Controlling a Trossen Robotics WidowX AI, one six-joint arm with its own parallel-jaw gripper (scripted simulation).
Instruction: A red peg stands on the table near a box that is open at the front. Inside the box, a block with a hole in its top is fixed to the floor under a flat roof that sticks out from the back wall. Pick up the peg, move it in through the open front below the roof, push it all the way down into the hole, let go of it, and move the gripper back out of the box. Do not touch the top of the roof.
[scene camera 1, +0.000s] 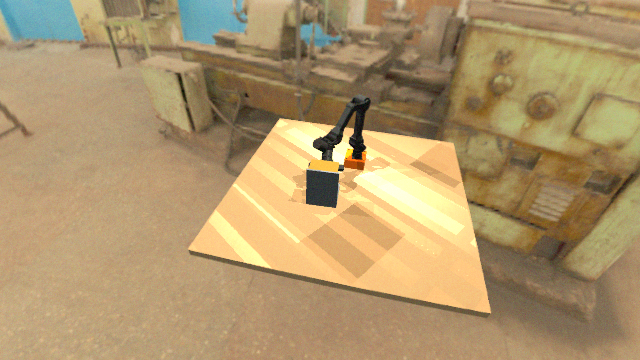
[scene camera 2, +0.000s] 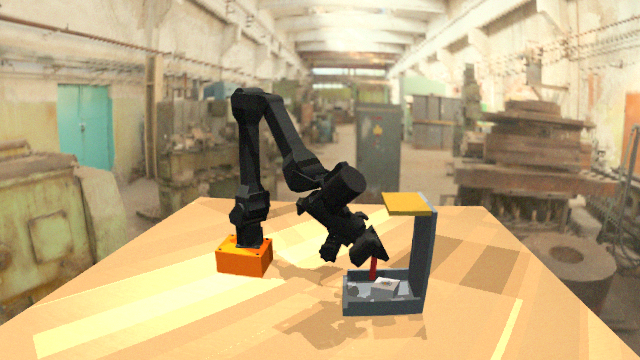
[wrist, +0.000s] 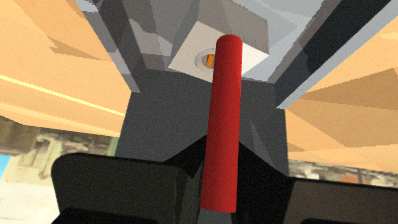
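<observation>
My gripper (scene camera 2: 387, 258), visible also as the gripper (wrist: 218, 143), carries a red peg (wrist: 219, 185). A box back wall (scene camera 1: 321, 186) is visible, and so is the box back wall (wrist: 172, 111). Scene camera 1 does not show the red peg, hidden by the box back wall.
</observation>
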